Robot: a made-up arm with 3 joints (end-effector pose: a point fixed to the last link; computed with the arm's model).
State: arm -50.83 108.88 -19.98
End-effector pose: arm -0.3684 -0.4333 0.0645 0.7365 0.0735 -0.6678 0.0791
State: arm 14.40 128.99 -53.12
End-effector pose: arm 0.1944 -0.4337 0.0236 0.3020 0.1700 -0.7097 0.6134
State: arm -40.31 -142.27 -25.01
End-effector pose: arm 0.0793 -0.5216 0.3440 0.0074 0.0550 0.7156 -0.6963
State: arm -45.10 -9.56 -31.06
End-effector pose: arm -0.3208 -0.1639 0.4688 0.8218 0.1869 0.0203 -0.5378
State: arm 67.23 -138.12 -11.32
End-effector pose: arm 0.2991 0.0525 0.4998 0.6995 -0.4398 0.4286 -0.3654
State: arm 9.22 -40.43 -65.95
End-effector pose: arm -0.0740 -0.2960 0.4823 0.9072 0.2708 0.3206 0.0278
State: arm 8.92 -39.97 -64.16
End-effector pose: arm -0.0772 -0.2989 0.4822 0.9109 0.2674 0.3139 0.0134
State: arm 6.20 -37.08 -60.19
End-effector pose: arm -0.0970 -0.3054 0.4791 0.9207 0.2640 0.2862 -0.0260
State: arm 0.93 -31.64 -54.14
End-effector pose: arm -0.1352 -0.3118 0.4725 0.9320 0.2595 0.2359 -0.0913
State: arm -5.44 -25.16 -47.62
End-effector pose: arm -0.1817 -0.3118 0.4633 0.9368 0.2531 0.1763 -0.1655
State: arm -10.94 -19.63 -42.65
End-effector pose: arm -0.2211 -0.3054 0.4543 0.9344 0.2462 0.1259 -0.2246
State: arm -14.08 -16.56 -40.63
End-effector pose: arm -0.2420 -0.2988 0.4487 0.9315 0.2427 0.0995 -0.2520
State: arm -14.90 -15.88 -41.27
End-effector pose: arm -0.2455 -0.2958 0.4472 0.9321 0.2437 0.0961 -0.2503
